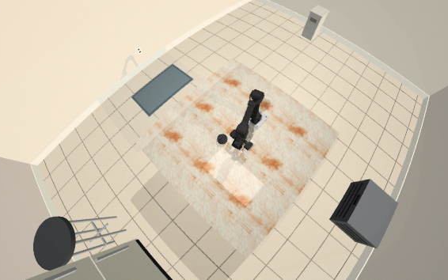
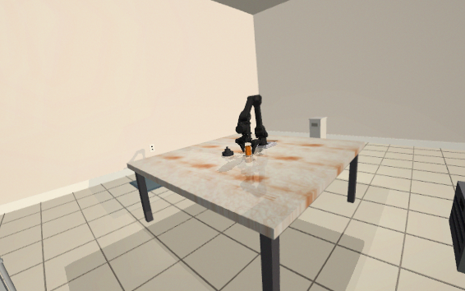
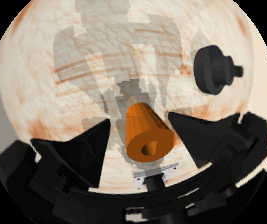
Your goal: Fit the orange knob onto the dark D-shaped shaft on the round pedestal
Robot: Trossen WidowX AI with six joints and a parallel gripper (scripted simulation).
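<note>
Right now my gripper tip is 2 cm below the orange knob. From my gripper tip the other things lie so: dark round pedestal (13 cm to the right, 8 cm ahead, 2 cm above).
</note>
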